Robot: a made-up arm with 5 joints.
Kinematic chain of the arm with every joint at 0, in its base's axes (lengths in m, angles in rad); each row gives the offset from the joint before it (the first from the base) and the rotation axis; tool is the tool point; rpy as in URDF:
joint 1: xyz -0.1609 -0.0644 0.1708 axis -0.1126 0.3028 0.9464
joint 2: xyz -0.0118 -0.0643 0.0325 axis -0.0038 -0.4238 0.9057
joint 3: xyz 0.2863 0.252 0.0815 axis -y
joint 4: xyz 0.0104 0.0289 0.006 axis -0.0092 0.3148 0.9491
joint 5: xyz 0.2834 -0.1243 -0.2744 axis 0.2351 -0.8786 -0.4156
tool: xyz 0.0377 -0.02 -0.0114 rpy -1.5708 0 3.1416
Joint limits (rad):
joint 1: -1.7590..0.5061
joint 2: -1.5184..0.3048
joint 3: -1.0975..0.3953
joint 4: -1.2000..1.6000
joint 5: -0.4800..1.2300
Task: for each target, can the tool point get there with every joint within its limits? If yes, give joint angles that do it. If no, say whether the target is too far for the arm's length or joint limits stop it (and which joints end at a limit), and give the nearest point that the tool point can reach.
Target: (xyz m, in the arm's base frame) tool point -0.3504 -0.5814 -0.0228
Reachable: yes | joints -1.3817 -0.5665 0.2415 -0.7084 -0.0210
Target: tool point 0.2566 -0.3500 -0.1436
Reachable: yes | joints -0.6373 -0.5100 -0.3737 0.3927 0.6930
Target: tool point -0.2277 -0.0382 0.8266
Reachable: no: joint limits stop it (at a limit: joint 2, joint 3, joint 4, joint 5) | nearest point -0.1495 -0.2690 0.1817 | short by 0.689 m
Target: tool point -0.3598 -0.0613 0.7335
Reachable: no: joint limits stop it (at a limit: joint 2, joint 3, joint 4, joint 5) | nearest point -0.2793 -0.2312 0.1542 | short by 0.609 m
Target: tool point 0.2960 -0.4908 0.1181
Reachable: yes | joints -1.1647 0.0265 -0.1512 0.3164 0.0708
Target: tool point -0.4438 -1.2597 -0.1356
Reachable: no: too far | nearest point -0.3141 -0.7789 -0.0463 | short by 0.506 m
